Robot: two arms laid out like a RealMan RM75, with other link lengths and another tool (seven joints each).
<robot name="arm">
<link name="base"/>
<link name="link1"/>
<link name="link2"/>
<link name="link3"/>
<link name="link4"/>
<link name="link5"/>
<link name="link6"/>
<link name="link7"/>
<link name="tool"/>
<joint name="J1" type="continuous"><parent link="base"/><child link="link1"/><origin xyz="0.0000 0.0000 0.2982" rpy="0.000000 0.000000 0.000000"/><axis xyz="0 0 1"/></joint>
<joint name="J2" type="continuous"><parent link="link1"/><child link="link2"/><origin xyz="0.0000 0.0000 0.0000" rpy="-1.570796 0.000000 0.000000"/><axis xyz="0 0 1"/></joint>
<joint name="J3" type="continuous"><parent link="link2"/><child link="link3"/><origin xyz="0.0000 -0.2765 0.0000" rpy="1.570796 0.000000 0.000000"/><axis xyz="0 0 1"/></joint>
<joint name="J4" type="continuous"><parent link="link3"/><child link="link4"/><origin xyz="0.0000 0.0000 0.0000" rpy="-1.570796 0.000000 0.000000"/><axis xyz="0 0 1"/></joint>
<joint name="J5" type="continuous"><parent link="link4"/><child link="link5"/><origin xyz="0.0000 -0.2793 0.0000" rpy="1.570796 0.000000 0.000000"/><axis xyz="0 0 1"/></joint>
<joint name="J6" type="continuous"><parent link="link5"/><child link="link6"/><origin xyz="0.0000 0.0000 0.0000" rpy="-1.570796 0.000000 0.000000"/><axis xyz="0 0 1"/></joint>
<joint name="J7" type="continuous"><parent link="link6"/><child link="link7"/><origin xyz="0.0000 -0.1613 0.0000" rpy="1.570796 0.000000 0.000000"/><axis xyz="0 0 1"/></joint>
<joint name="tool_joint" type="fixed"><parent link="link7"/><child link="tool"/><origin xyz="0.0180 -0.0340 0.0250" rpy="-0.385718 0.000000 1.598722"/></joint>
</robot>
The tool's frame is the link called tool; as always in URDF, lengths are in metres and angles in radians. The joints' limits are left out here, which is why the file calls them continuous.
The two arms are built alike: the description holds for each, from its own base.
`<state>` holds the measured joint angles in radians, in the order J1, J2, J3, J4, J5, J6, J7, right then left.
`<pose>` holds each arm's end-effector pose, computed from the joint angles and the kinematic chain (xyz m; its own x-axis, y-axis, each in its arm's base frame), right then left.
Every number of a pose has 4 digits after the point.
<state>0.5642 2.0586 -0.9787 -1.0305 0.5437 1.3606 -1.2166 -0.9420 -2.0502 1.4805 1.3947 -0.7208 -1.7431 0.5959</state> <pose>0.3561 0.4747 0.0730 -0.4586 -0.7637 -0.4544 -0.8884 0.4067 0.2131 -0.0161 0.4617 -0.0005 0.1941 -0.9618 -0.1933 -0.6991 -0.2738 0.6605</pose>
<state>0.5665 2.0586 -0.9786 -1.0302 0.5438 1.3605 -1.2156 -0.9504 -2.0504 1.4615 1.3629 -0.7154 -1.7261 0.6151</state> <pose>0.3551 0.4754 0.0729 -0.4579 -0.7641 -0.4544 -0.8887 0.4055 0.2137 -0.0192 0.4691 -0.0003 0.2002 -0.9595 -0.1983 -0.7032 -0.2817 0.6528</pose>
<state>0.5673 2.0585 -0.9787 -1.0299 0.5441 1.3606 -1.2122 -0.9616 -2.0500 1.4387 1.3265 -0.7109 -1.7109 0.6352</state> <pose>0.3548 0.4755 0.0728 -0.4603 -0.7626 -0.4545 -0.8875 0.4074 0.2152 -0.0227 0.4768 0.0003 0.2090 -0.9569 -0.2015 -0.7067 -0.2903 0.6453</pose>
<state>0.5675 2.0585 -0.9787 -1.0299 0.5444 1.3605 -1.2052 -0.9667 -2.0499 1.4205 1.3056 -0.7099 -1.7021 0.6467</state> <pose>0.3548 0.4754 0.0728 -0.4659 -0.7587 -0.4554 -0.8846 0.4121 0.2185 -0.0251 0.4816 0.0015 0.2186 -0.9543 -0.2036 -0.7108 -0.2987 0.6369</pose>
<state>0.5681 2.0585 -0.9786 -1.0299 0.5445 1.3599 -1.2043 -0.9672 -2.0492 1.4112 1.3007 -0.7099 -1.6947 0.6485</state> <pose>0.3545 0.4757 0.0729 -0.4661 -0.7582 -0.4560 -0.8845 0.4119 0.2191 -0.0256 0.4843 0.0033 0.2241 -0.9518 -0.2095 -0.7153 -0.3066 0.6279</pose>
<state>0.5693 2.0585 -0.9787 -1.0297 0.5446 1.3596 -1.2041 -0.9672 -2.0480 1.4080 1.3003 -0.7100 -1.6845 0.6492</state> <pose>0.3540 0.4761 0.0728 -0.4653 -0.7586 -0.4561 -0.8849 0.4110 0.2193 -0.0247 0.4865 0.0046 0.2233 -0.9503 -0.2171 -0.7206 -0.3110 0.6197</pose>
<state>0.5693 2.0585 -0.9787 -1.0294 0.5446 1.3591 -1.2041 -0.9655 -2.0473 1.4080 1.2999 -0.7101 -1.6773 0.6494</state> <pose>0.3541 0.4762 0.0728 -0.4654 -0.7584 -0.4563 -0.8849 0.4110 0.2194 -0.0248 0.4877 0.0049 0.2235 -0.9492 -0.2217 -0.7230 -0.3140 0.6153</pose>
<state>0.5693 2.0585 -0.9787 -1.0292 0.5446 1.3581 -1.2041 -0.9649 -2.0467 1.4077 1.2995 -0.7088 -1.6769 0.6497</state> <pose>0.3541 0.4763 0.0728 -0.4652 -0.7581 -0.4570 -0.8850 0.4107 0.2195 -0.0255 0.4881 0.0053 0.2239 -0.9487 -0.2233 -0.7222 -0.3154 0.6156</pose>
